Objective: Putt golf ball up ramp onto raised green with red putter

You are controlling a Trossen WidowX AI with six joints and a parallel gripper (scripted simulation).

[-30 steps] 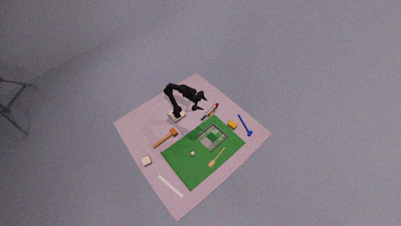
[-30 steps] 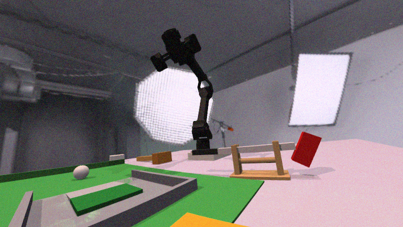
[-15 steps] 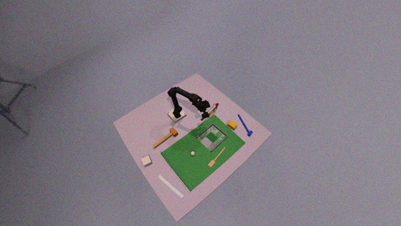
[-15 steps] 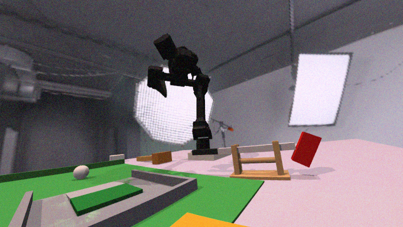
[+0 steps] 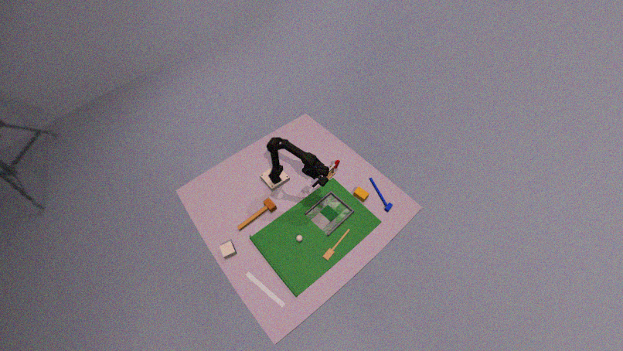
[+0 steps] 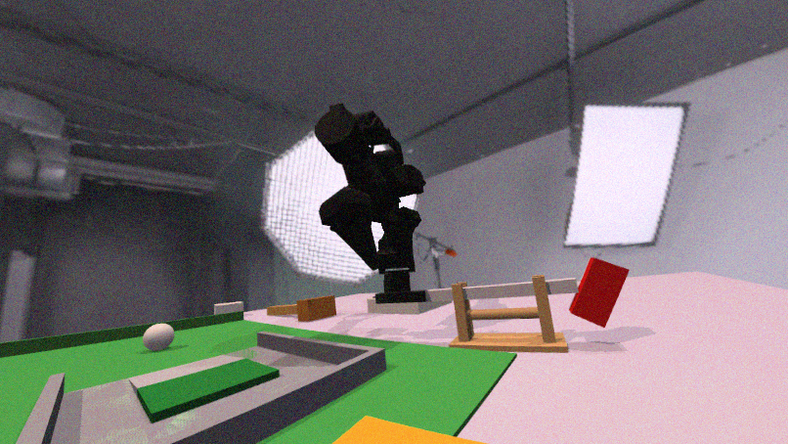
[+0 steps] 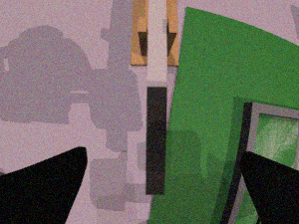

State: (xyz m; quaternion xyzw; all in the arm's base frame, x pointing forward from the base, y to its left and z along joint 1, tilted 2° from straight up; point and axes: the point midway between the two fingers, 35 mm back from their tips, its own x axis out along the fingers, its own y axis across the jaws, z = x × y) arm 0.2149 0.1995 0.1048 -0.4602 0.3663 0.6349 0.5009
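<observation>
My gripper tip is 4 cm past the red putter, 11 cm to the right of it and 4 cm above it. The rest, counted from my gripper tip: green turf 27 cm ahead, 19 cm to the right, 10 cm below; wooden stand 4 cm behind, 13 cm to the left, 7 cm below; orange block 23 cm ahead, 21 cm to the left, 8 cm below.
</observation>
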